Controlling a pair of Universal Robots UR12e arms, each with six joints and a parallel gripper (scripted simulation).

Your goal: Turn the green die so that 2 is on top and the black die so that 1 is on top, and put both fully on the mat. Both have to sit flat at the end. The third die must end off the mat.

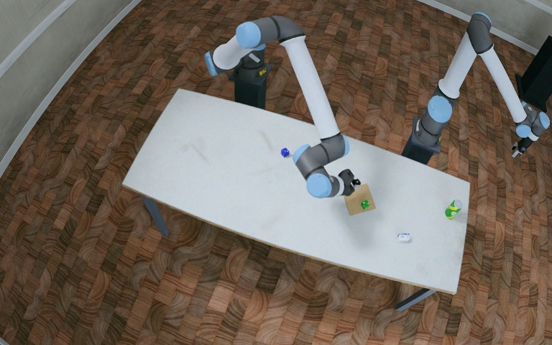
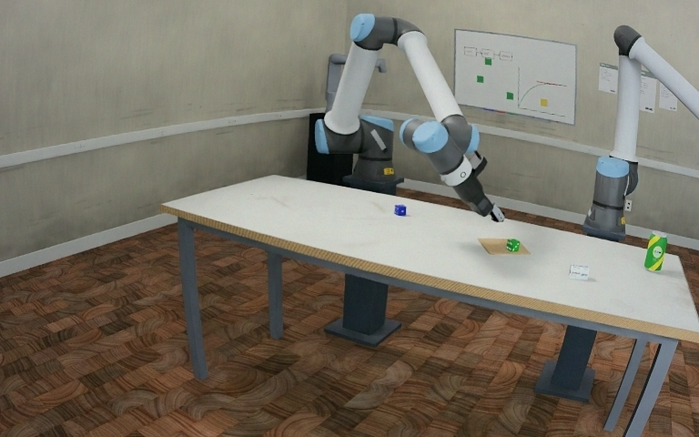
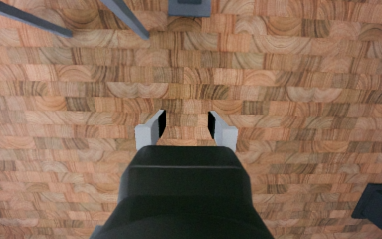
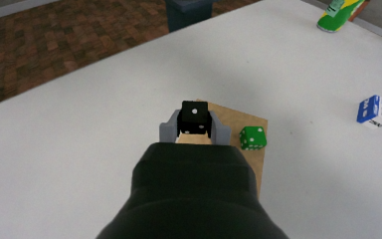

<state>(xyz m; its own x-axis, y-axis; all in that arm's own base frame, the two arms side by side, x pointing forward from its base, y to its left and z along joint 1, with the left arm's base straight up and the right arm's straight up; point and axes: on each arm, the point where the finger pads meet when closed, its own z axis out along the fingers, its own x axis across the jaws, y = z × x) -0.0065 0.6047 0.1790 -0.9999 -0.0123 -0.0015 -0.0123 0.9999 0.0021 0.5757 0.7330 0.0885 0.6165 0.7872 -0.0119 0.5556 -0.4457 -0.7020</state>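
Now: the black die 10 mm to the left of my right hand, 10 mm below it and 10 mm behind it. The rest, counted from my right hand: small white box (330 mm to the left, 140 mm ahead, 70 mm below); tan mat (90 mm below, 50 mm to the left, 20 mm ahead); green die (80 mm to the left, 70 mm below, 50 mm ahead).
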